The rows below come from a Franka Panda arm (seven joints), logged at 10 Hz.
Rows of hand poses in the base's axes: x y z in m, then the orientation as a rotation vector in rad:
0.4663, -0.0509, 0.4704, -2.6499, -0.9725, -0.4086
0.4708, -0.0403, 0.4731, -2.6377, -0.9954, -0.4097
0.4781, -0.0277, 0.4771, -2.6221, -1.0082, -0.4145
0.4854, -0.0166, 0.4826, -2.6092, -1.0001, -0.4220
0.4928, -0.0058, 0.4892, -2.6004, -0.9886, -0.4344
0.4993, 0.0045, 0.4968, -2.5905, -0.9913, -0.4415
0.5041, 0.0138, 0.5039, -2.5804, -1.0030, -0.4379
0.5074, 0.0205, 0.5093, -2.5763, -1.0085, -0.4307
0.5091, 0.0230, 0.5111, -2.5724, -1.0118, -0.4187
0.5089, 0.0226, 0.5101, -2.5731, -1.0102, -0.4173
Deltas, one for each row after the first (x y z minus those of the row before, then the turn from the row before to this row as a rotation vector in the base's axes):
0.0045, 0.0106, 0.0027, 0.0019, -0.0032, 0.0178
0.0073, 0.0126, 0.0040, 0.0091, -0.0030, 0.0126
0.0073, 0.0111, 0.0055, 0.0153, -0.0009, -0.0010
0.0074, 0.0108, 0.0066, 0.0137, -0.0043, -0.0052
0.0065, 0.0103, 0.0076, 0.0084, -0.0037, 0.0043
0.0048, 0.0093, 0.0071, 0.0037, 0.0016, 0.0112
0.0033, 0.0067, 0.0054, 0.0005, 0.0044, 0.0058
0.0017, 0.0025, 0.0018, 0.0005, 0.0082, 0.0051
-0.0002, -0.0004, -0.0010, -0.0002, 0.0012, -0.0010

